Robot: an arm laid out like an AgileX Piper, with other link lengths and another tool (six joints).
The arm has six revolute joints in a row. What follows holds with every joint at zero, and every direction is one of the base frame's.
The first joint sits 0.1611 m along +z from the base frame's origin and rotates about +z.
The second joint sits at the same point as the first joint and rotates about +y.
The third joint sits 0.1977 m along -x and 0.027 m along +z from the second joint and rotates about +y.
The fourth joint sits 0.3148 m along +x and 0.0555 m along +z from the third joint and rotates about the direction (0.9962, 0, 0.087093).
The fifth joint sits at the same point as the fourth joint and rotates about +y.
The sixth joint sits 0.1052 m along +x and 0.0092 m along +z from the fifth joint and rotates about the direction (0.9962, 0, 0.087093).
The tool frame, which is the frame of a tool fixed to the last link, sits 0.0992 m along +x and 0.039 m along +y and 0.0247 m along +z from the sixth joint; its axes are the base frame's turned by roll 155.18, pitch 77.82 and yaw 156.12 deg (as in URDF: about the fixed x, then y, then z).
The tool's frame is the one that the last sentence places.
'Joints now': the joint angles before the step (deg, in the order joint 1, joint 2, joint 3, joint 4, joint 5, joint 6). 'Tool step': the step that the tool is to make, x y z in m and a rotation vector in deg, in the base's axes. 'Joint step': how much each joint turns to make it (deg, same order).
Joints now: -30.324, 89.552, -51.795, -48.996, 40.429, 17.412
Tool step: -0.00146, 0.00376, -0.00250, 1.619, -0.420, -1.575
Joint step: 0.001, -0.001, 0.001, 2.245, 0.642, -0.051
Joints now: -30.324, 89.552, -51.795, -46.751, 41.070, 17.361
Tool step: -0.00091, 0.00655, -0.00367, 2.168, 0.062, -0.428
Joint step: 0.001, 0.000, 0.000, 3.218, 0.360, -1.914
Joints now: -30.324, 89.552, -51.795, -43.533, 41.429, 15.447
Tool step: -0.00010, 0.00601, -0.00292, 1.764, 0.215, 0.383
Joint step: -0.001, -0.001, 0.000, 2.713, 0.068, -2.310
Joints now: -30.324, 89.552, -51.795, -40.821, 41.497, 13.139
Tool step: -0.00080, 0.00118, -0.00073, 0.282, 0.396, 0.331
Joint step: -0.001, -0.001, 0.000, 0.472, 0.172, -0.822
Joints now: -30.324, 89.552, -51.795, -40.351, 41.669, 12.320
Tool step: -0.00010, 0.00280, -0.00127, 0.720, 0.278, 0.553
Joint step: 0.001, 0.001, -0.001, 1.166, 0.000, -1.419
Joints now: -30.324, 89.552, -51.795, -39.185, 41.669, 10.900
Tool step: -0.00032, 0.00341, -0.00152, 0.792, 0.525, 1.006
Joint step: 0.001, -0.001, 0.001, 1.348, 0.001, -2.061
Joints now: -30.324, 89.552, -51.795, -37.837, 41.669, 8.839
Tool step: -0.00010, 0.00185, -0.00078, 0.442, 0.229, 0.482
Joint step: 0.001, 0.001, -0.001, 0.740, 0.001, -1.039
